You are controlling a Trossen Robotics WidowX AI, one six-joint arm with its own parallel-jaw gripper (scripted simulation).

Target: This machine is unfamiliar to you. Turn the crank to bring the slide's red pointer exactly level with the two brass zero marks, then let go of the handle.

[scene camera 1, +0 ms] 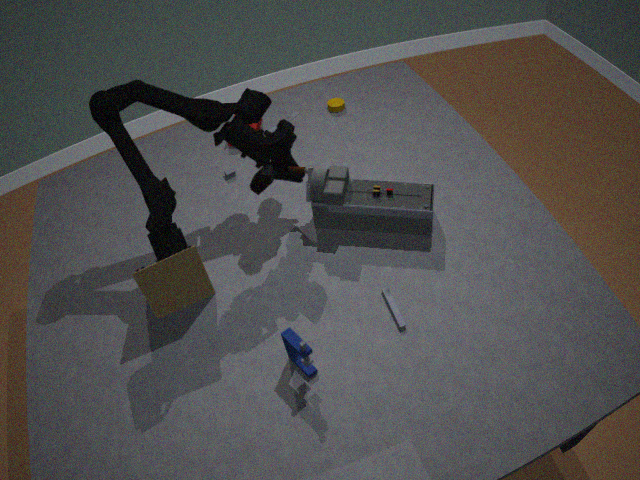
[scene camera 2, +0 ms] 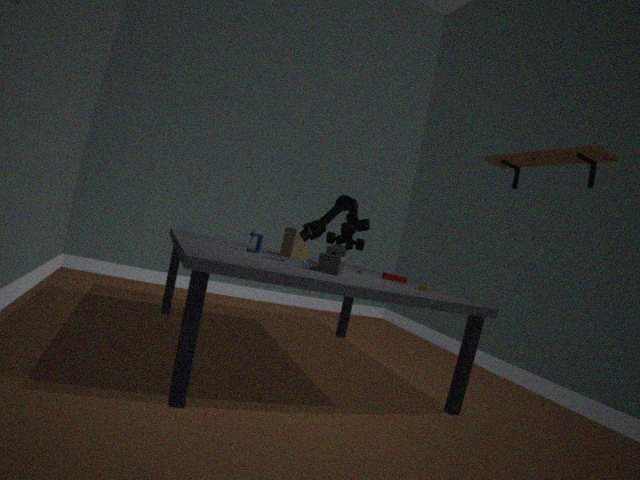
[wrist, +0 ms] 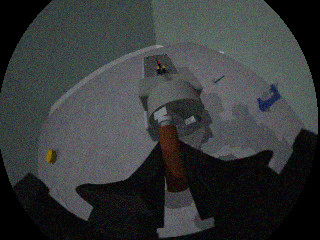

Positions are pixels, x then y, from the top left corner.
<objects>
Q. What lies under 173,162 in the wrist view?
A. A brown crank handle.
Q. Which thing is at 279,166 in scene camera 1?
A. My gripper.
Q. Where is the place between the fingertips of my gripper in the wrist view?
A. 168,143
</objects>
